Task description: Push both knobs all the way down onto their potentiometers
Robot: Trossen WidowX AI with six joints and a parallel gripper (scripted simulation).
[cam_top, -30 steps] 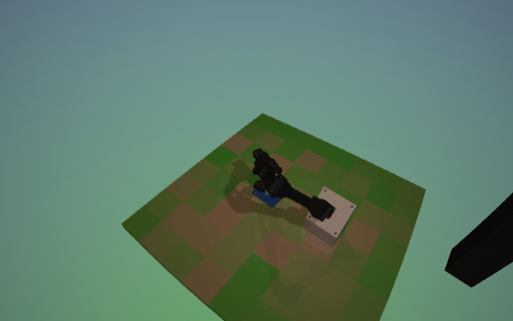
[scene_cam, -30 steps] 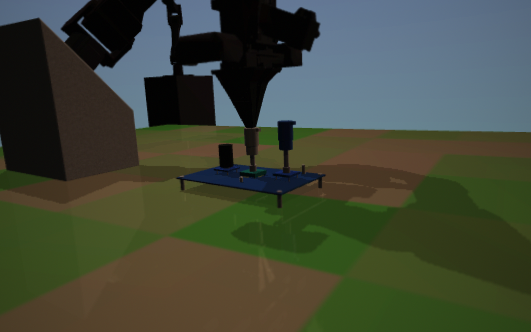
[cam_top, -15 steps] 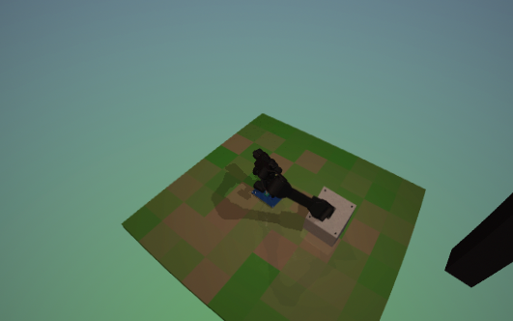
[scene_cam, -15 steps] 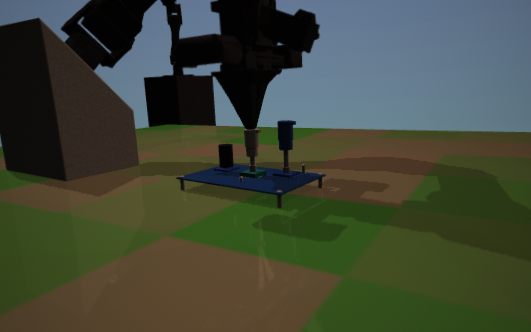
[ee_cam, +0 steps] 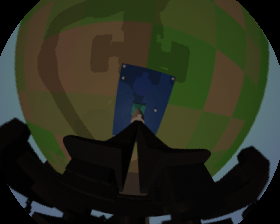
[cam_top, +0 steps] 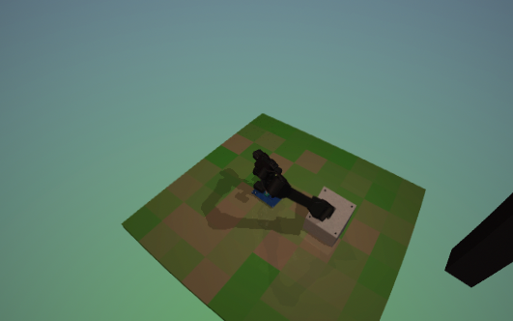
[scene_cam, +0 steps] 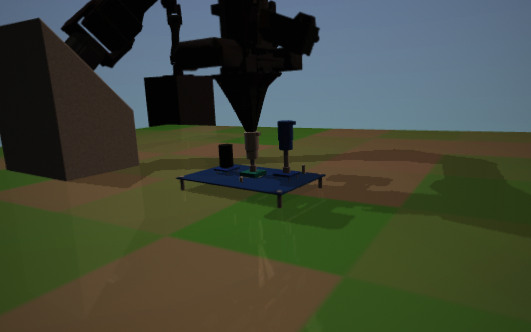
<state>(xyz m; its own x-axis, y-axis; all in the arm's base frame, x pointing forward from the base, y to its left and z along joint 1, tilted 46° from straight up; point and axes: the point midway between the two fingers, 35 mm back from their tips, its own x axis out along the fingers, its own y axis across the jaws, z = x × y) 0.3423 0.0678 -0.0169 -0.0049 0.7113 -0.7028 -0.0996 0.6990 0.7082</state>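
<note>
Now: gripper tip 5 cm short of the blue knob and 1 cm to the right of it.
</note>
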